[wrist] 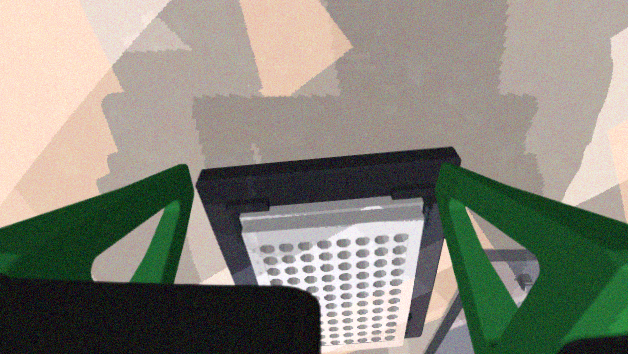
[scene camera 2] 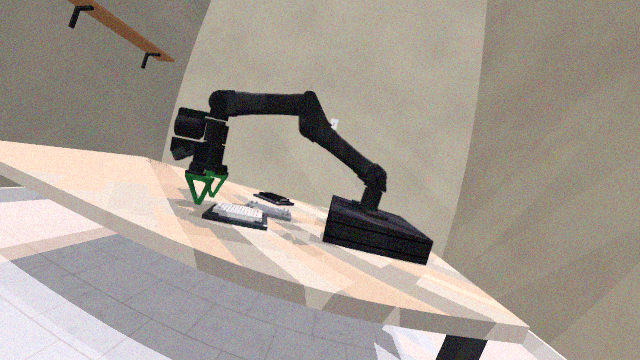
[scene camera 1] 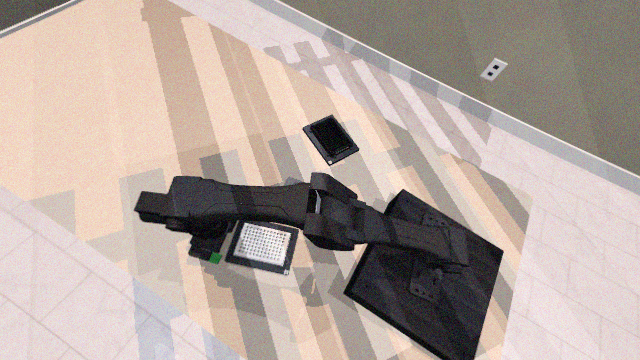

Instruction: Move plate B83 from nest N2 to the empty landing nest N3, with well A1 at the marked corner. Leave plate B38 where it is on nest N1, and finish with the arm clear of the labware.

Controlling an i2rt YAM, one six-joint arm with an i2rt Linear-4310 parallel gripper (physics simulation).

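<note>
A white 96-well plate [scene camera 1: 263, 243] [scene camera 2: 239, 212] [wrist: 345, 255] sits flat in a dark nest [scene camera 1: 257, 264] [scene camera 2: 240, 223] [wrist: 320, 175]. My green gripper [scene camera 1: 215, 258] [scene camera 2: 206, 199] [wrist: 314, 177] is open and empty, pointing down just above and beyond the nest's far end. In the wrist view the right fingertip overlaps the nest's corner and the left one is outside its edge. A black plate [scene camera 1: 331, 136] [scene camera 2: 274, 197] sits in another dark nest [scene camera 1: 342, 155]. The pale grey empty nest [scene camera 2: 280, 212] [wrist: 455, 335] lies between them, hidden by the arm in scene camera 1. No plate labels are readable.
The arm's black base box [scene camera 1: 390, 300] [scene camera 2: 375, 235] stands on the table [scene camera 1: 75, 100] [scene camera 2: 300, 270]. The forearm passes above the empty nest. A dark body covers the lower left of the wrist view. A wall shelf [scene camera 2: 125, 32] is far behind.
</note>
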